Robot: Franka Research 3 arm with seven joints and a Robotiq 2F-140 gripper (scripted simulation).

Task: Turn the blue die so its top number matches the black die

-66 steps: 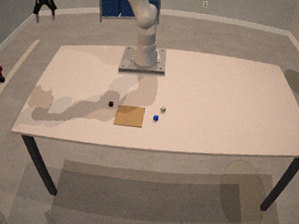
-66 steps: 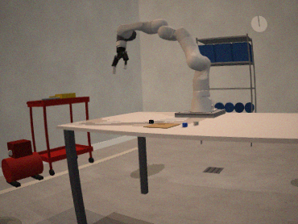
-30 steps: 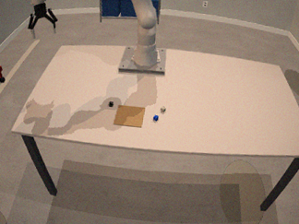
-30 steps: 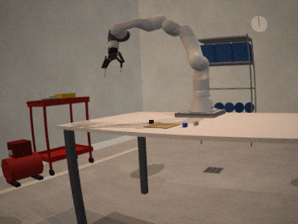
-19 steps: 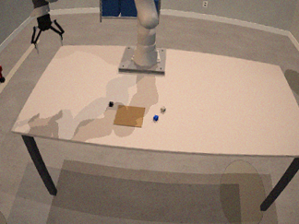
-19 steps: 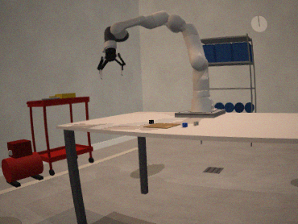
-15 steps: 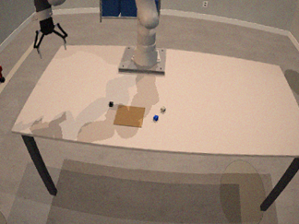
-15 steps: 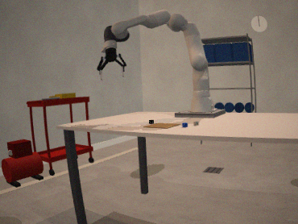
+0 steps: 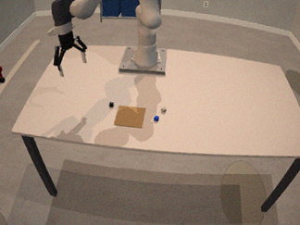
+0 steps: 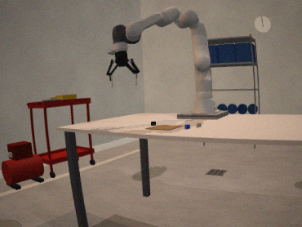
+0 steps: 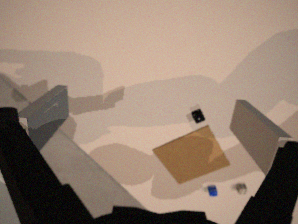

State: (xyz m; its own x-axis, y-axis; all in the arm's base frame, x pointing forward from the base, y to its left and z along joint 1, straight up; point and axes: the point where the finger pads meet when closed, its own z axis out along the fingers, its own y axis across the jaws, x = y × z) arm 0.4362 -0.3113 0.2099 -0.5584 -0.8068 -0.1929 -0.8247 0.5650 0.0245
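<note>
Right now my hand is 10 mm past the black die, 190 mm to the right of it and 230 mm above it. Round my hand: white die (20 mm behind, 460 mm to the left, 230 mm below); tan mat (50 mm ahead, 300 mm to the left, 240 mm below); blue die (50 mm ahead, 430 mm to the left, 230 mm below).
</note>
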